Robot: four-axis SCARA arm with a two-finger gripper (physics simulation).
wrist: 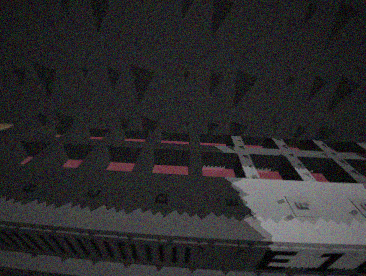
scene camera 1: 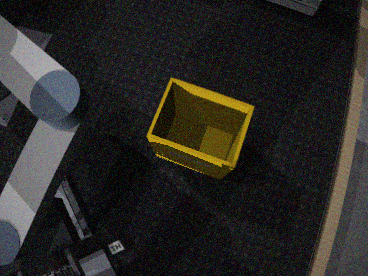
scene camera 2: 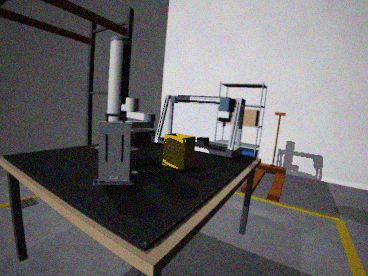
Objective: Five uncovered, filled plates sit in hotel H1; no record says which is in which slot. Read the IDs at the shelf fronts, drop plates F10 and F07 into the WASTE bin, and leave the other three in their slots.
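Frame: origin at the arm's base, x ahead, y left, z up, level; centimetres.
Seen in the pictures: gripper, fingertip midpoint: [wrist: 189, 117].
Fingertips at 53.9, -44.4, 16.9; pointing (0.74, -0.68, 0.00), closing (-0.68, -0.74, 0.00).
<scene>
Offsets run from my fingertips to a thing's top centre, as dx, dy, dz.
In the wrist view a filled plate {-1.7, +1.5, +2.6} [wrist: 150, 202] lies right in front of the camera, with pink liquid in its wells. Its front label is cut off: an E or F, then what looks like a 1 or 7; I cannot tell the full ID. My gripper's fingers are hidden, but it is shut on this plate. In scene view 1 the arm reaches over the bottom left corner, where the H1 tag {+0.8, +12.5, -15.6} [scene camera 1: 116, 247] and grey hotel parts show. The other plates' IDs cannot be read. The yellow waste bin {+10.8, +41.8, +4.4} [scene camera 1: 215, 95] [scene camera 2: 178, 152] stands upright on the table; no plate shows inside it.
In scene view 2 the white arm column [scene camera 2: 115, 77] rises above a grey slotted stand [scene camera 2: 114, 155]. A gantry frame [scene camera 2: 200, 98] stands behind the bin. The wooden table edge [scene camera 1: 341, 165] runs along the right of scene view 1, with a grey device [scene camera 1: 300, 6] at its top.
</scene>
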